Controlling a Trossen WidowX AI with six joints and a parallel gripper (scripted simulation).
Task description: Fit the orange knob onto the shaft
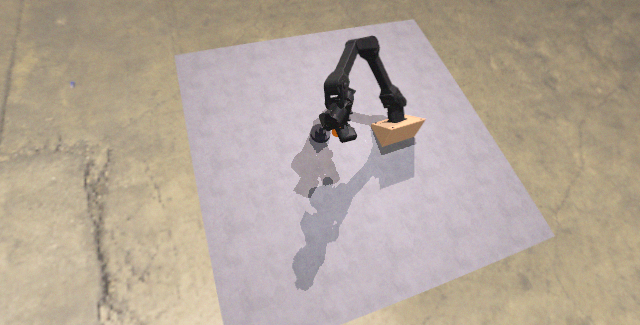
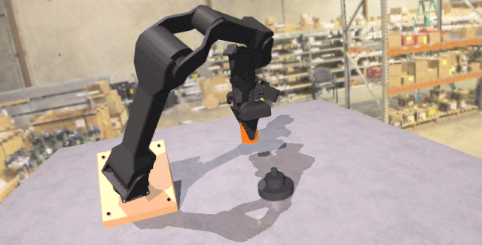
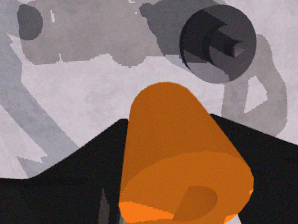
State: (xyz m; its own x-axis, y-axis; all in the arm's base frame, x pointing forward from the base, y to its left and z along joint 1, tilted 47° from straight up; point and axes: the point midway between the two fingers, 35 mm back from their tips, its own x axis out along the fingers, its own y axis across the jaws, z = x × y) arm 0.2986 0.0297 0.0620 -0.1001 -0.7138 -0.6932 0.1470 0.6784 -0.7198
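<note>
Now: gripper tip 90 mm above the pedestal, 70 mm to the left of it and 20 mm short of it. Round my gripper tip: orange knob 20 mm above.
</note>
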